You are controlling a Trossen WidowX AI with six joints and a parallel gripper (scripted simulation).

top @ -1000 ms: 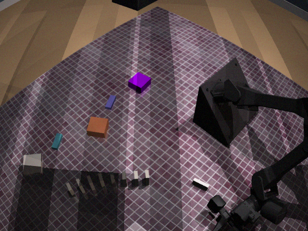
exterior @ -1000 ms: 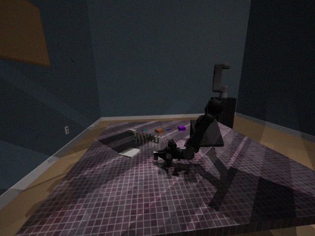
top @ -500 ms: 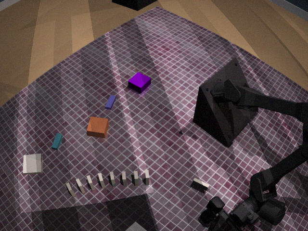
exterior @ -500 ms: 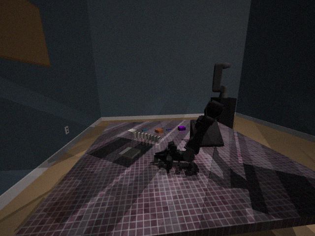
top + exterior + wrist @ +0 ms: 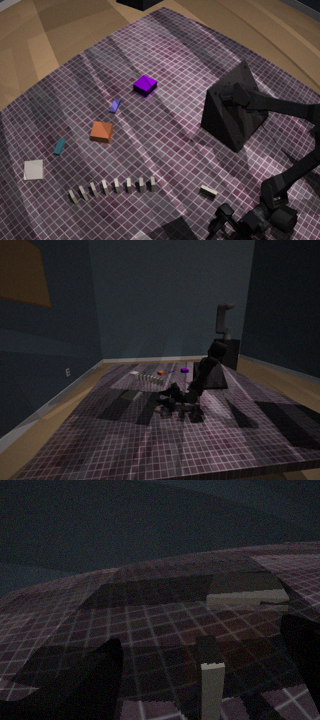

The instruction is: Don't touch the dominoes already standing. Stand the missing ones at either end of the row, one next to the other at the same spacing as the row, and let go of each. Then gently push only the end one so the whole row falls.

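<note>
The grey plate is 150 mm ahead of my gripper tip, 140 mm to the right of it and 50 mm below it. From my gripper tip the other things lie so: violet bar (540 mm to the right, 220 mm behind, 50 mm below); orange block (500 mm to the right, 120 mm behind, 40 mm below); teal bar (570 mm to the right, 50 mm below, 20 mm ahead).
</note>
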